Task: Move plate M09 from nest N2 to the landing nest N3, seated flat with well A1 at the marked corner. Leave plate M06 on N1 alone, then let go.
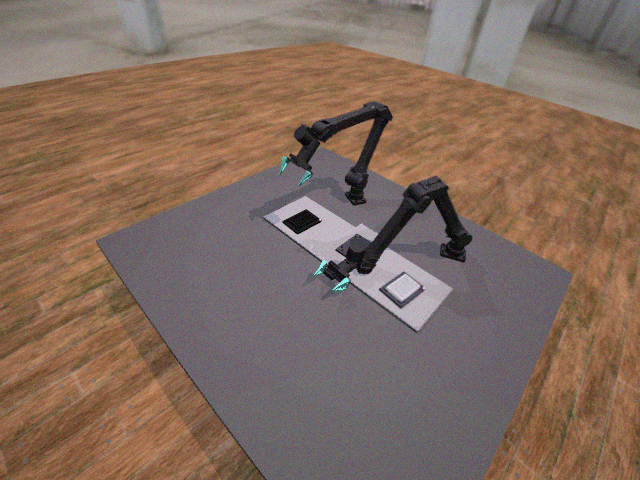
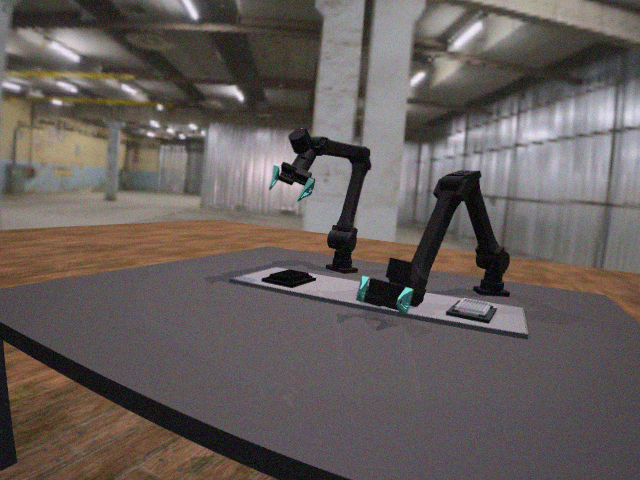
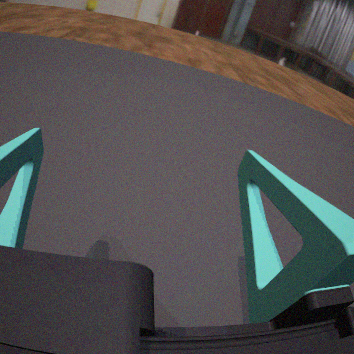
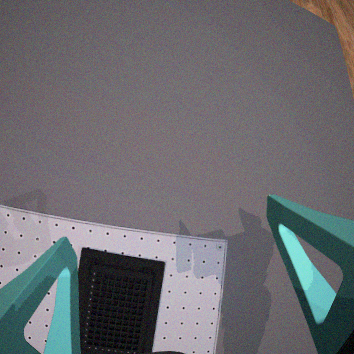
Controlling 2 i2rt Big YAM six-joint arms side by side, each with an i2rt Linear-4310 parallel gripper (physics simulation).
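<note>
A black plate (image 1: 301,221) (image 2: 288,277) (image 4: 117,310) sits on a dark nest at the left end of the pale board. A whitish plate (image 1: 403,287) (image 2: 471,307) sits on a dark nest (image 1: 402,303) (image 2: 469,315) toward the right end. A dark middle nest (image 1: 345,248) is partly hidden by the left arm; its visible part looks bare. No plate or nest labels are readable. My left gripper (image 1: 324,283) (image 2: 381,306) (image 3: 142,148) is open and empty, tilted low just past the board's front edge. My right gripper (image 1: 290,179) (image 2: 285,194) (image 4: 168,227) is open and empty, high near the black plate's end.
The pale perforated board (image 1: 431,304) (image 2: 509,323) (image 4: 190,305) lies on a dark grey table top (image 1: 330,387) (image 2: 310,372) (image 3: 140,90) (image 4: 150,100). Both arm bases stand behind the board. The left forearm slants over the board between the middle nest and the whitish plate.
</note>
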